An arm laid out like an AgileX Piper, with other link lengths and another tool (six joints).
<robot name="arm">
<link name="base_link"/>
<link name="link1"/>
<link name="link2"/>
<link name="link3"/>
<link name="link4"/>
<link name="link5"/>
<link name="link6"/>
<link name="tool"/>
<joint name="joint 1" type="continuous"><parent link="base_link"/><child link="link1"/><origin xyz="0.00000 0.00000 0.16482" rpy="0.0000 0.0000 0.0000"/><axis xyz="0 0 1"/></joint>
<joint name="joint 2" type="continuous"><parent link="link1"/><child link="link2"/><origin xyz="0.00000 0.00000 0.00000" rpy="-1.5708 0.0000 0.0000"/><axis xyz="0 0 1"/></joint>
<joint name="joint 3" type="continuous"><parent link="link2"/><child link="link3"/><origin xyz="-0.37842 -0.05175 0.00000" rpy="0.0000 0.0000 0.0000"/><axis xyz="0 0 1"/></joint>
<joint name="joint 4" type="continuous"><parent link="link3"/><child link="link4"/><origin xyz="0.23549 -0.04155 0.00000" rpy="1.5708 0.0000 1.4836"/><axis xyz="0 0 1"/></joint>
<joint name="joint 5" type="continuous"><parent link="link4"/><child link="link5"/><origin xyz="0.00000 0.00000 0.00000" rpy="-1.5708 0.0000 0.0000"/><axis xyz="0 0 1"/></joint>
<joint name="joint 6" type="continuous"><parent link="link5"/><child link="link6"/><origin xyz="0.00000 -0.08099 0.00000" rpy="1.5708 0.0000 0.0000"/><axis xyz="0 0 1"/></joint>
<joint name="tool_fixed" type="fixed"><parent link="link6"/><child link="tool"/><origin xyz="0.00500 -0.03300 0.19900" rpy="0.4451 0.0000 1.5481"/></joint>
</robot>
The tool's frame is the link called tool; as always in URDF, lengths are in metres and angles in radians. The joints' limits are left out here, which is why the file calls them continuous.
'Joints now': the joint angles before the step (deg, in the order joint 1, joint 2, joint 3, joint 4, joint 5, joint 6). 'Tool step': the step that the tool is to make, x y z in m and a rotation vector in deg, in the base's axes. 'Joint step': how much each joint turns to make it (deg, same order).
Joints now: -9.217, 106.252, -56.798, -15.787, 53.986, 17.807
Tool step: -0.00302, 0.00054, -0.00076, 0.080, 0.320, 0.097
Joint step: 0.000, -0.110, 0.504, 0.000, -0.088, -0.083
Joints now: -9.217, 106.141, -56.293, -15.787, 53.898, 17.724
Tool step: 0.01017, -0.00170, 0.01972, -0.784, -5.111, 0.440
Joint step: 0.000, -3.934, -0.001, -0.266, -1.285, -0.001
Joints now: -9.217, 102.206, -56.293, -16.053, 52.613, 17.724
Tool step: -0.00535, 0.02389, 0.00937, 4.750, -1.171, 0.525
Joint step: -0.001, -2.956, 0.000, 6.388, 1.717, -4.960
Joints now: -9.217, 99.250, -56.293, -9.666, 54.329, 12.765
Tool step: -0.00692, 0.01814, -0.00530, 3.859, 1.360, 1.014
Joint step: 0.001, 0.000, 0.630, 4.428, 0.928, -3.876
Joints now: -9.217, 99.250, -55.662, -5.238, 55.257, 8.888
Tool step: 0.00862, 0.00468, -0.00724, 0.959, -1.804, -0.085
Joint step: 0.001, 0.484, 0.837, 1.362, -2.996, -0.594
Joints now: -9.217, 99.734, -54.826, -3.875, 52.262, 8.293
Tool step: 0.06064, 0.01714, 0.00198, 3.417, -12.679, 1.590
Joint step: 0.001, -0.532, -0.001, 7.588, -11.456, -6.403
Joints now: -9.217, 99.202, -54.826, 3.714, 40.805, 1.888
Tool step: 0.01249, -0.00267, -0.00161, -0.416, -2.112, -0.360
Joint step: 0.001, 0.620, 0.000, 0.000, -2.786, 0.226
